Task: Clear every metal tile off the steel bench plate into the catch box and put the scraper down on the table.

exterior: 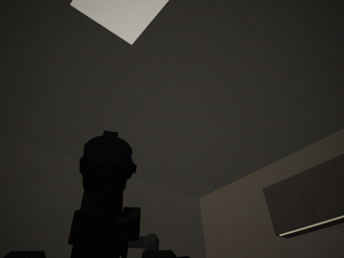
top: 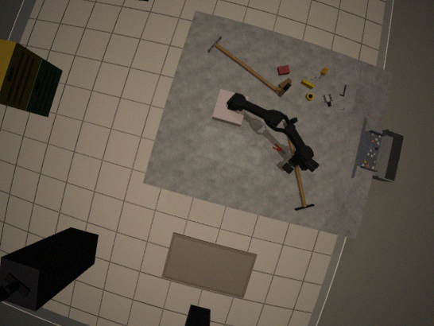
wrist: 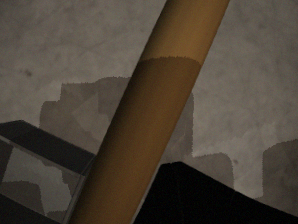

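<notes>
Now: gripper tip 5 cm to the right of the small box and 3 cm short of it. Round my gripper tip: yellow ring 48 cm to the left, 4 cm ahead; then brown block 53 cm to the left, 15 cm behind; then long scraper 5 cm above, 3 cm ahead, 1 cm to the right.
</notes>
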